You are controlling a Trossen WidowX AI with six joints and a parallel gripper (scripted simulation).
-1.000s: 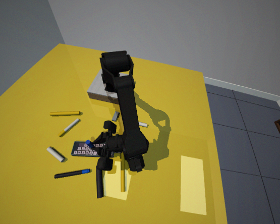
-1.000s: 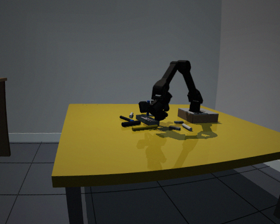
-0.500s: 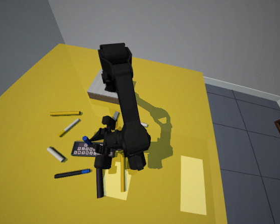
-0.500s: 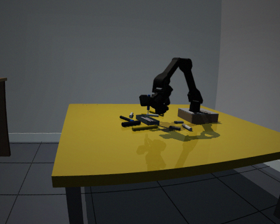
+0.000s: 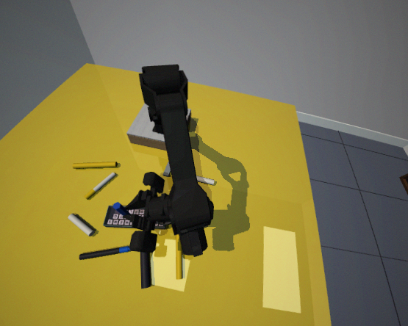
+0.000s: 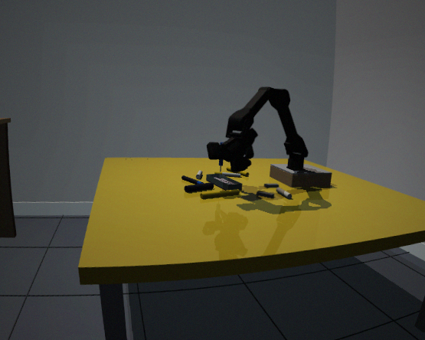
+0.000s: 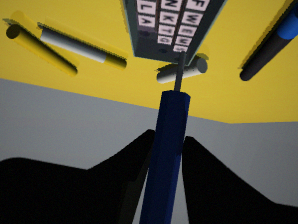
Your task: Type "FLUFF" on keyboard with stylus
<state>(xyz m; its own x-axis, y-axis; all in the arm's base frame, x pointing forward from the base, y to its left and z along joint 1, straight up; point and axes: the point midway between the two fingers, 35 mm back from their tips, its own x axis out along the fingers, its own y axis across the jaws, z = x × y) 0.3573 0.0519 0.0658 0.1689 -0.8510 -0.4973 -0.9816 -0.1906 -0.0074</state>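
My gripper tip is 100 mm short of the black cylinder, 100 mm above it and 70 mm to the right of it. From my gripper tip the other things lie so: thin grey tip 50 mm below; then dark blue stylus 20 mm below; then yellow stick 160 mm to the left, 100 mm below, 50 mm ahead.
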